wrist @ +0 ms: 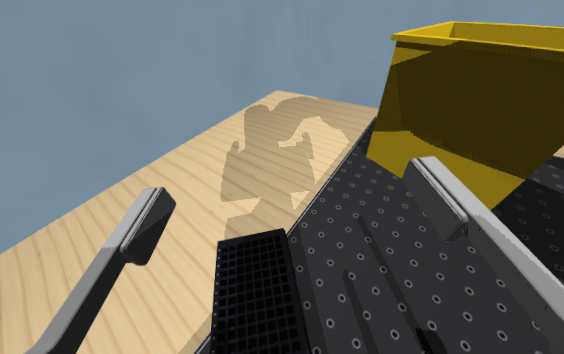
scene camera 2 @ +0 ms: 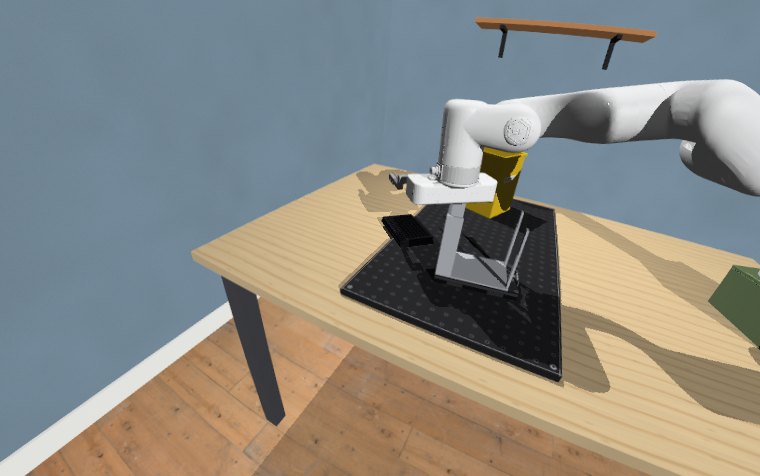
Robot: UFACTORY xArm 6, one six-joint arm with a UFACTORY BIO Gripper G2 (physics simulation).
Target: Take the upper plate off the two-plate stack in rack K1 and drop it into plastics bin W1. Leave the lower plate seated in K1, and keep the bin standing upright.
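Frame: origin at the arm's base, x left, y back, z up, level; centimetres.
Seen in the pictures: end effector, tool point: (wrist: 283,210).
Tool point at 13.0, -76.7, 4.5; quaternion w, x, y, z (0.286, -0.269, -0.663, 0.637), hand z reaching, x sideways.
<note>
Offsets run from my tool point to a thing's top centre, as dx, dy, dz. Level surfaces: height alone.
My gripper (wrist: 295,212) is open, with nothing between its fingers. In the scene view one finger (scene camera 2: 397,179) shows left of the gripper body; the other is hidden. A black gridded plate-shaped piece @(+3.3, -2.4, -12.1) (scene camera 2: 407,229) (wrist: 257,295) lies below the gripper, at the mat's left edge. Its lower part is cut off in the wrist view. I cannot tell whether it is one plate or a stack. A grey frame @(+10.6, +17.8, +0.6) (scene camera 2: 448,246) with a wide column and thin posts stands below the gripper body. Which of these is K1 is unclear. The yellow bin @(-27.6, +6.4, +4.5) (scene camera 2: 492,208) (wrist: 465,100) stands upright behind them.
The black perforated mat @(dz -13.5) (scene camera 2: 387,288) (wrist: 360,256) lies on the wooden table @(dz -14.8) (scene camera 2: 314,224) (wrist: 100,220). A green block (scene camera 2: 740,297) shows at the right edge of the scene view. A wooden wall shelf (scene camera 2: 560,28) hangs above the arm.
</note>
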